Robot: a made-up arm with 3 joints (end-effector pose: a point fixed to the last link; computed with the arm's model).
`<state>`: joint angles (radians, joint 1 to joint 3).
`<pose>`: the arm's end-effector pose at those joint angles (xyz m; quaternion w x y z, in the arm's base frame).
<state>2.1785 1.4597 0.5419</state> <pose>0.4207 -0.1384 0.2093 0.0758 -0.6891 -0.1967 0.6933</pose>
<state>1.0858 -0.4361 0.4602</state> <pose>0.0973 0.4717 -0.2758 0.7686 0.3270 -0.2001 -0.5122</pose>
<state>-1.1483 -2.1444 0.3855</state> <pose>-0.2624 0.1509 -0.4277 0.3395 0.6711 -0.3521 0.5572</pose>
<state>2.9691 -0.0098 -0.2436</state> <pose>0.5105 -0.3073 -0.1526 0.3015 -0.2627 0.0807 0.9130</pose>
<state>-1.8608 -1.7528 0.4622</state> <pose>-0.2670 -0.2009 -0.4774 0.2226 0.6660 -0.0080 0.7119</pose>
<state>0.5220 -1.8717 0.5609</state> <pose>0.1778 0.2438 -0.4726 0.7083 0.2108 -0.6599 0.1359</pose>
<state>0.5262 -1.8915 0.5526</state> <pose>0.1853 0.2411 -0.4703 0.7038 0.2068 -0.6659 0.1355</pose>
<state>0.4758 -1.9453 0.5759</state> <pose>0.1872 0.2414 -0.4652 0.6833 0.2115 -0.6759 0.1777</pose>
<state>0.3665 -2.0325 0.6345</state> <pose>0.1826 0.2476 -0.4556 0.6390 0.2254 -0.6872 0.2618</pose>
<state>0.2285 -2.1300 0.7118</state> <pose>0.1723 0.2595 -0.4417 0.5742 0.2432 -0.6948 0.3583</pose>
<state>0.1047 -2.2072 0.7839</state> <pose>0.1585 0.2725 -0.4285 0.5087 0.2588 -0.6962 0.4353</pose>
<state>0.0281 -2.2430 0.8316</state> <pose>0.1456 0.2807 -0.4217 0.4677 0.2691 -0.6930 0.4781</pose>
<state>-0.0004 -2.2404 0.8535</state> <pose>0.1363 0.2827 -0.4226 0.4567 0.2749 -0.6877 0.4929</pose>
